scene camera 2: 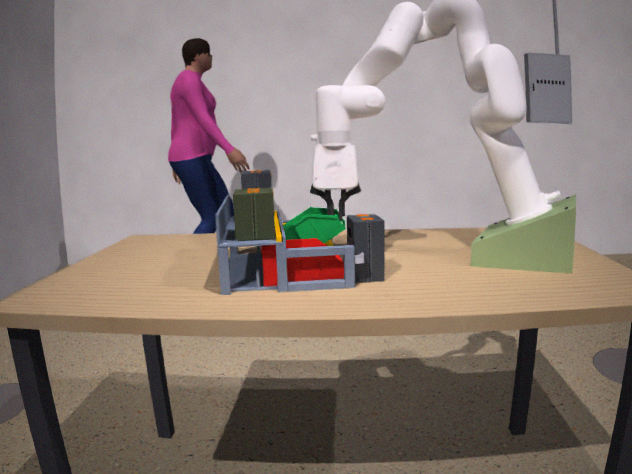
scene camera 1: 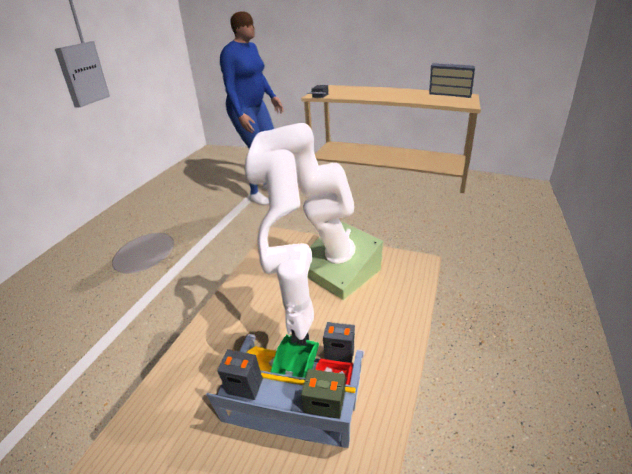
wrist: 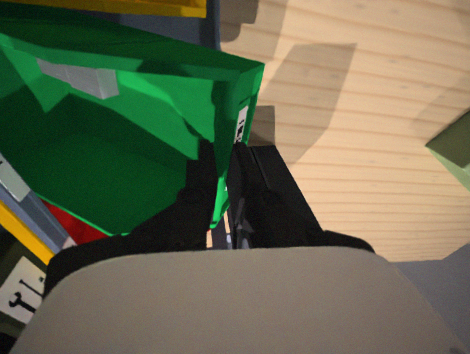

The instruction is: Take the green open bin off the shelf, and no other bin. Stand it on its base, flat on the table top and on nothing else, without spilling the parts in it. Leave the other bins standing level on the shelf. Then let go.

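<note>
The green open bin is raised above its place between the other bins and tilted, the end at my gripper higher. My gripper is shut on that end wall, one finger inside and one outside. A grey part lies inside the bin; the far end is cut off in the wrist view. The yellow bin and the red bin sit on the blue-grey shelf, on either side of the green one.
A dark case stands on the table top at the shelf's robot side, near the red bin. Another dark case and an olive case stand on the shelf's upper deck, behind a yellow bar.
</note>
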